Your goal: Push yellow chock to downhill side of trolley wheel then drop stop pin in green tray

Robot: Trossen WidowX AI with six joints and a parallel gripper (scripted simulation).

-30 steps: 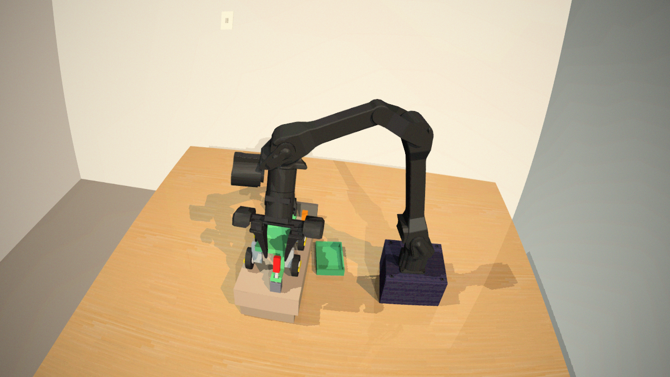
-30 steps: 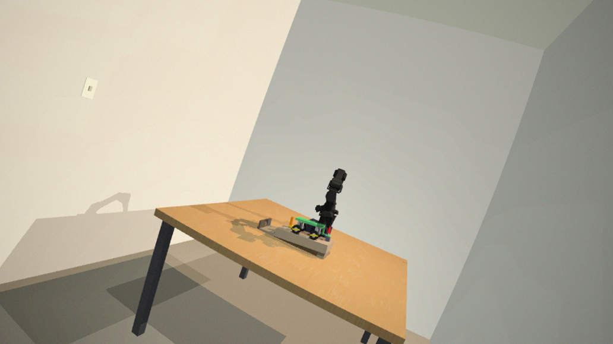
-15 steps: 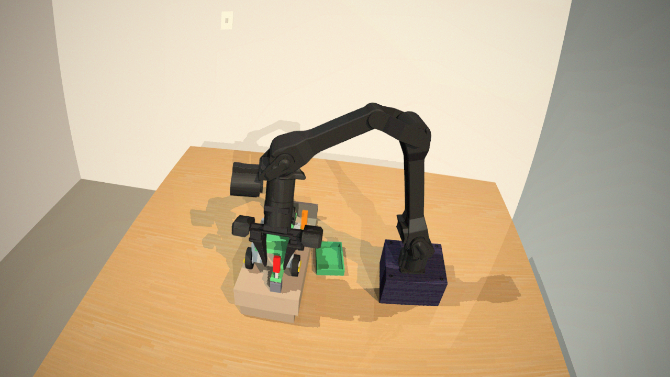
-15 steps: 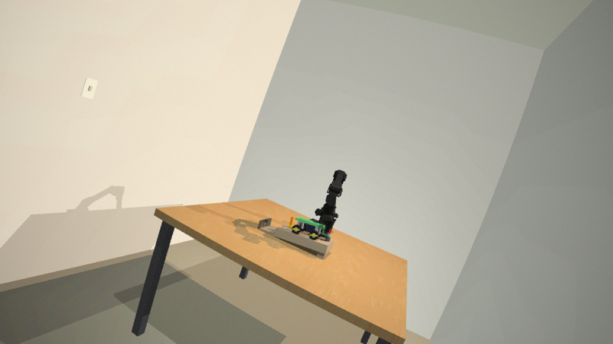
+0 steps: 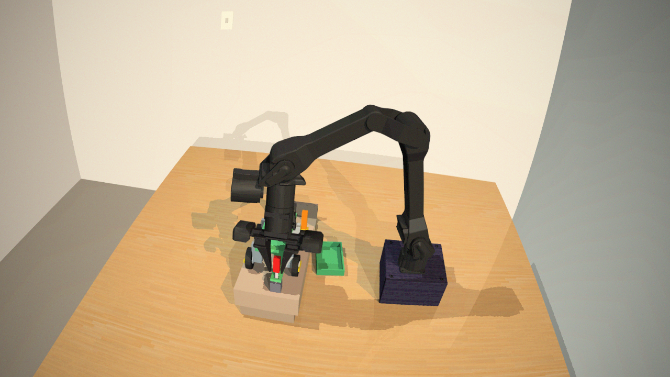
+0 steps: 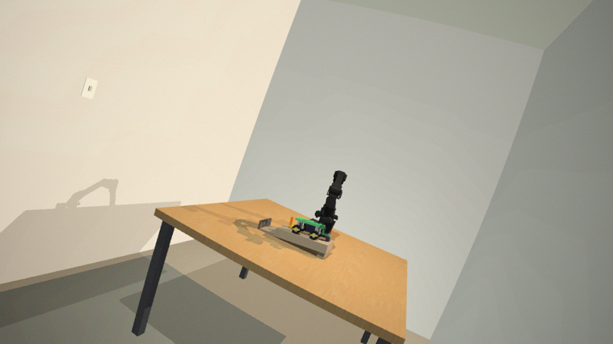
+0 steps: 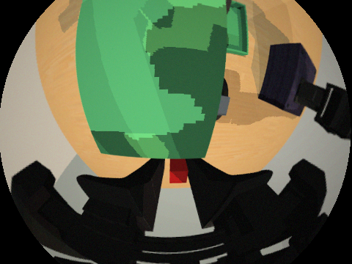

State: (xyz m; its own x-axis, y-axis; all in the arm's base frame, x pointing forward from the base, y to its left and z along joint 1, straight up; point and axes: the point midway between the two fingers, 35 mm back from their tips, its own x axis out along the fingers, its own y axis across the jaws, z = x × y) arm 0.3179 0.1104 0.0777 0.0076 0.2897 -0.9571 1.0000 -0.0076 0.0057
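Right now my gripper tip is 11 cm past the green tray, 20 cm to the left of it and 14 cm above it. Round my gripper tip: yellow chock: 3 cm behind, 22 cm to the right, 5 cm below; then red-headed stop pin: right at my gripper tip; then green-topped trolley: 2 cm ahead, 11 cm to the right, 2 cm below.
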